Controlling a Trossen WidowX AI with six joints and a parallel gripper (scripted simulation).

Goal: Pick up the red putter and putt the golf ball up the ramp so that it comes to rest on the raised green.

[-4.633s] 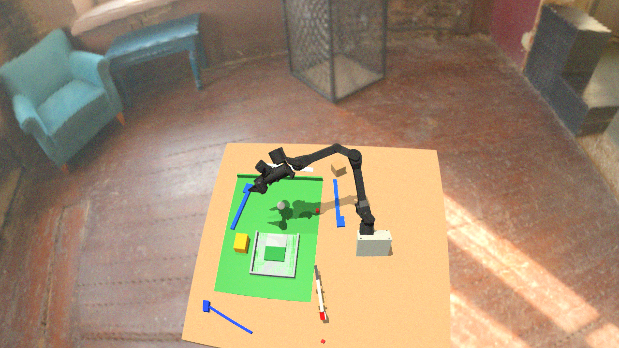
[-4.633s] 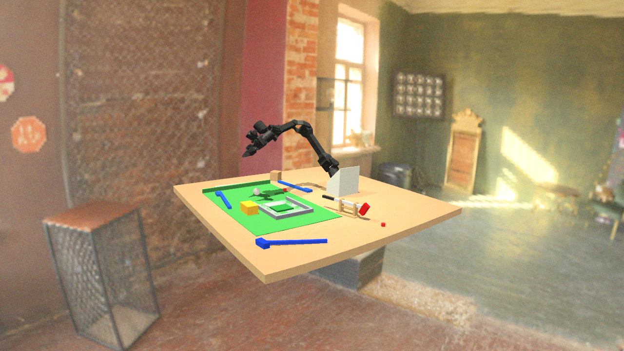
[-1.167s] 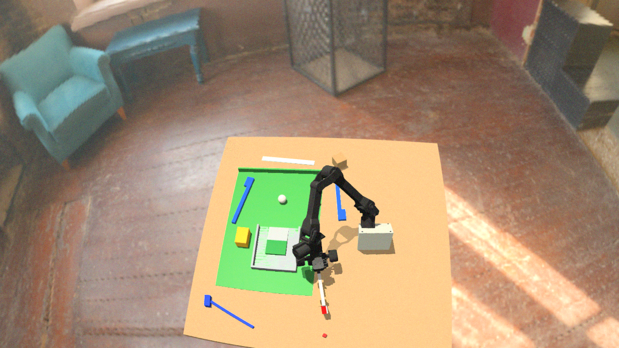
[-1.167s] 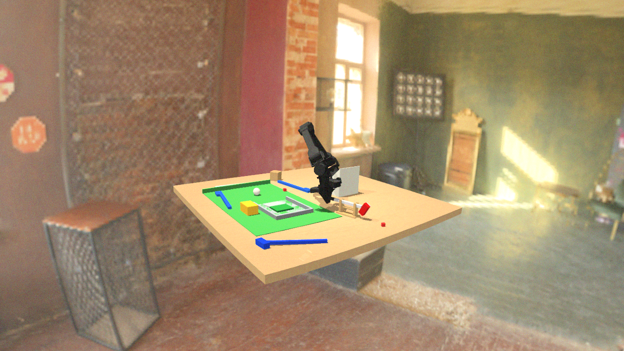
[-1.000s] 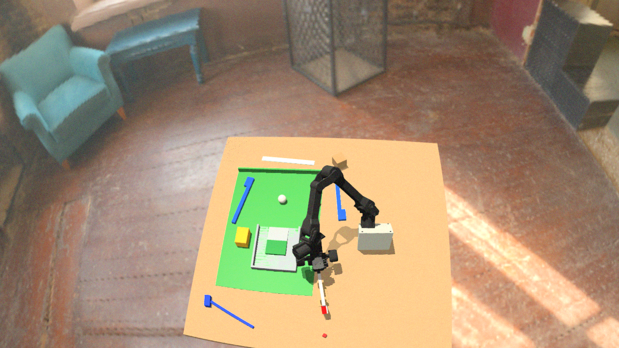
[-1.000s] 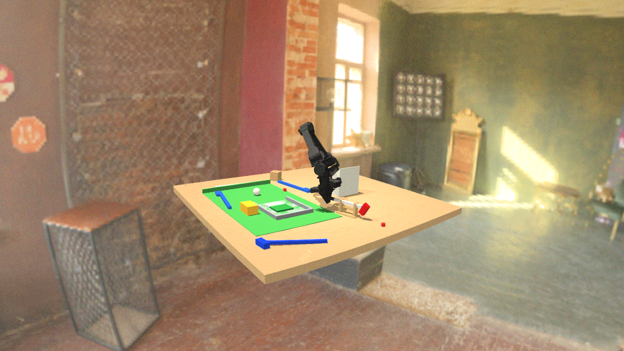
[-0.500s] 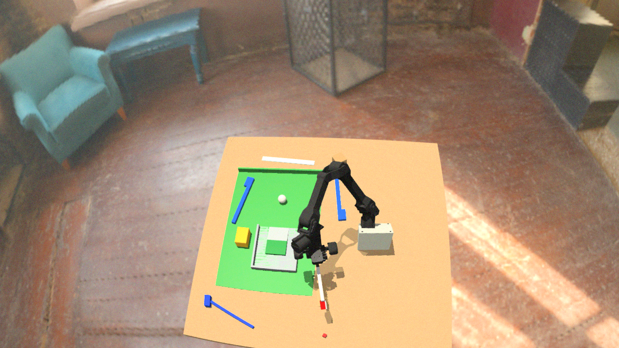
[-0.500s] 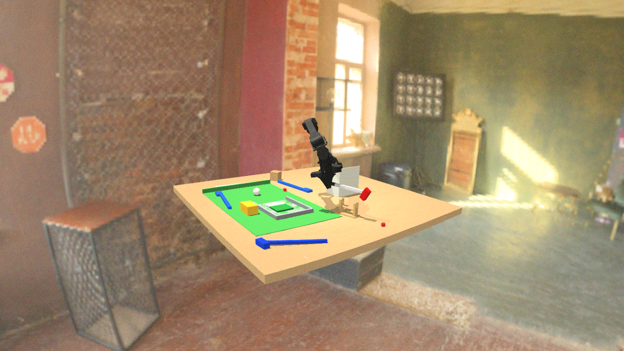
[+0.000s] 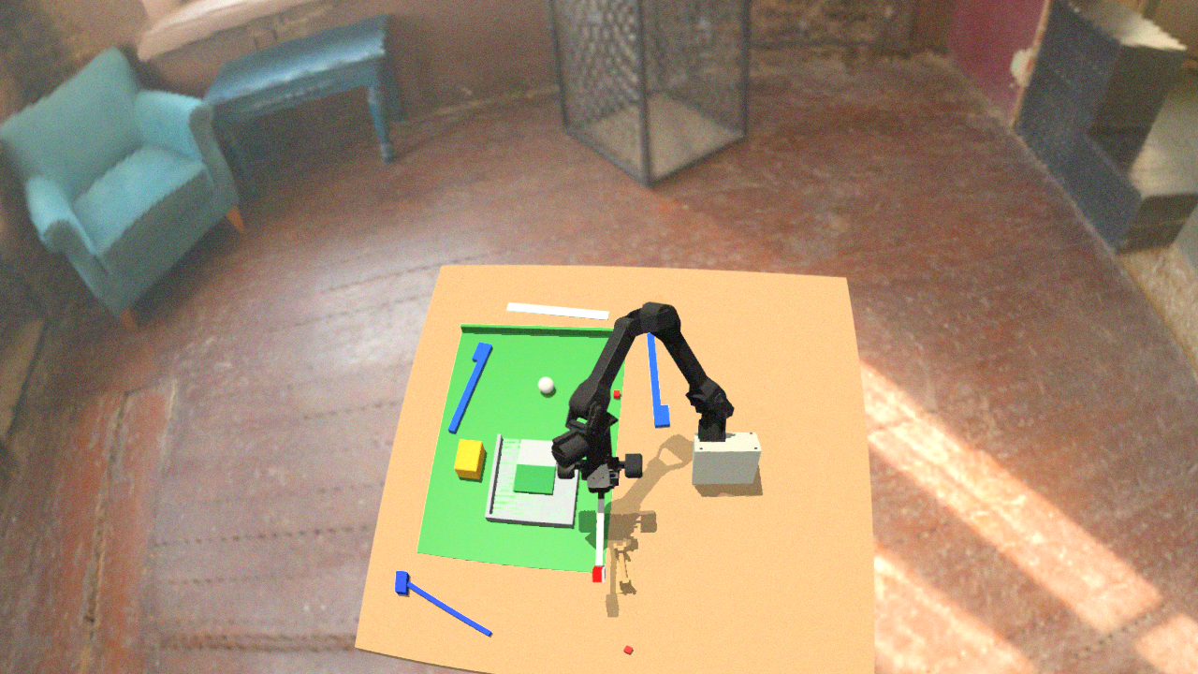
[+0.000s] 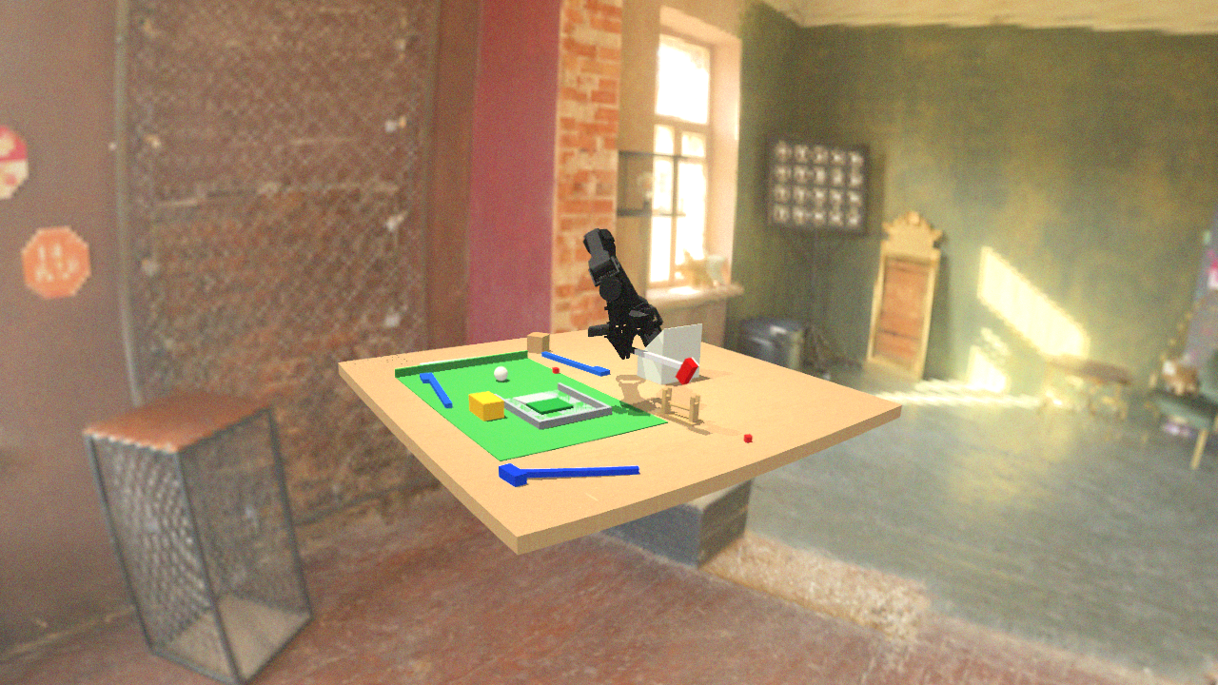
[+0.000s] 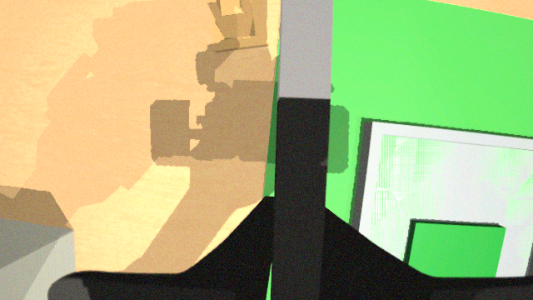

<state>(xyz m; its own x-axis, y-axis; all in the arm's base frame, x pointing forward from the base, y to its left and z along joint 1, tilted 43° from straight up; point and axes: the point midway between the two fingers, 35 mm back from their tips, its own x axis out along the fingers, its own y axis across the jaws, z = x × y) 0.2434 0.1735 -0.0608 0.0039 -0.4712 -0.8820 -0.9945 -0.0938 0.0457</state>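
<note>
The red putter is 11 cm to the left of my gripper tip, 3 cm above it and 1 cm behind it. Round my gripper tip: tan block (62 cm to the right, 10 cm below, 7 cm behind); then white golf ball (35 cm to the right, 20 cm ahead, 11 cm below); then yellow block (36 cm ahead, 10 cm to the right, 10 cm below).
</note>
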